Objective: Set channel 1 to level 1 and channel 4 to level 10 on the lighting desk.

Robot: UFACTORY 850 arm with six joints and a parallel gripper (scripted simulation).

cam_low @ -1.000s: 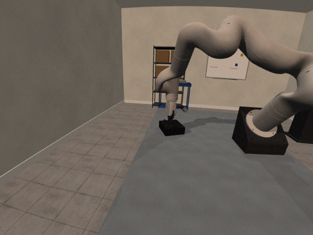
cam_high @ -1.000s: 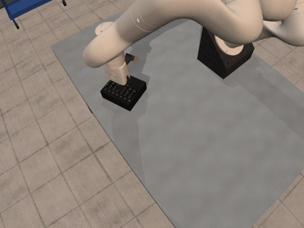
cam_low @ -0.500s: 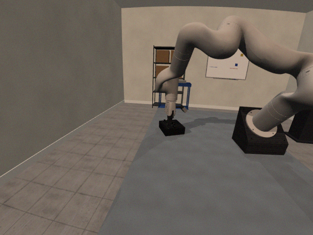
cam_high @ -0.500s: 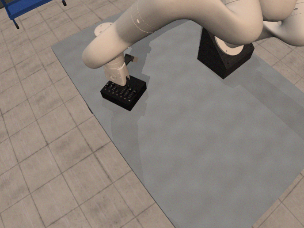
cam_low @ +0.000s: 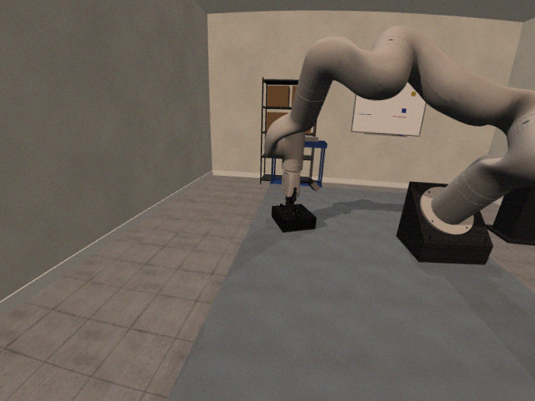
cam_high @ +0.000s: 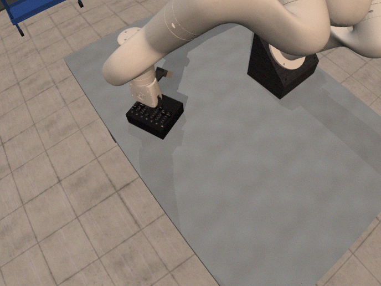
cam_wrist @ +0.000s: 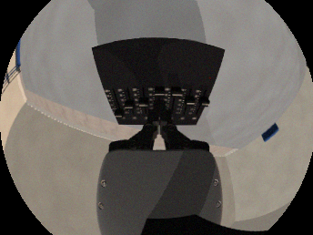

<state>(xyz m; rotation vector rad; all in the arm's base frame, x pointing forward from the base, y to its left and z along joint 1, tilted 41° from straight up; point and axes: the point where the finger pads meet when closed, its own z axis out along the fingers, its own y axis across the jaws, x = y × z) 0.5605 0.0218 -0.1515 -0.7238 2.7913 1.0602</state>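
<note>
Right now the fader cap is 20 mm behind my hand, 10 mm to the right of it and 20 mm below it.
</note>
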